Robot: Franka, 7 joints.
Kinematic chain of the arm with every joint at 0, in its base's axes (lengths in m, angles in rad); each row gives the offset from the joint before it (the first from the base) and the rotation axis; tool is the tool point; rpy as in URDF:
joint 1: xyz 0 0 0.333 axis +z
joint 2: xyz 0 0 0 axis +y
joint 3: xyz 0 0 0.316 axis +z
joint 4: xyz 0.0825 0 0 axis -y
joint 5: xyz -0.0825 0 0.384 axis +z
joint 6: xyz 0 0 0 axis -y
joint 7: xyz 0.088 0 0 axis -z
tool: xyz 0 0 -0.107 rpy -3.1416 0 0
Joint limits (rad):
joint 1: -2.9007..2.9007
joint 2: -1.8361..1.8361
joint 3: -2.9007..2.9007
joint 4: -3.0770..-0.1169
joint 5: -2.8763..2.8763
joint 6: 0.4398..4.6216
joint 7: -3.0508..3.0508
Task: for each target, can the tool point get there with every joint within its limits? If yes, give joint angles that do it. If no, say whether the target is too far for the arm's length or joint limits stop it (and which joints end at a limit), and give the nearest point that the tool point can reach.
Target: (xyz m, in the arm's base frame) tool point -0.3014 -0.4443 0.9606
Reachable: yes | joints -1.7344 0.7823 -2.2764 -0.3929 1.0507 1.8080 0.9814
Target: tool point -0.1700 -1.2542 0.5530
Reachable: no: too far | nearest point -0.1135 -0.8376 0.4799 | short by 0.427 m
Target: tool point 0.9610 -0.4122 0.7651
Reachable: no: too far | nearest point 0.7287 -0.3125 0.6606 | short by 0.274 m
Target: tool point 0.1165 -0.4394 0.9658
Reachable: yes | joints -0.0098 0.0104 -1.2996 -0.8435 -0.0804 1.7322 -1.7563
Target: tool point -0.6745 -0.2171 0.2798
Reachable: yes | joints 0.9612 -0.8532 2.4499 -1.6103 -1.7397 1.9325 0.9430
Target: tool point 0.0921 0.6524 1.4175
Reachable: no: too far | nearest point 0.0623 0.4411 1.0662 | short by 0.411 m
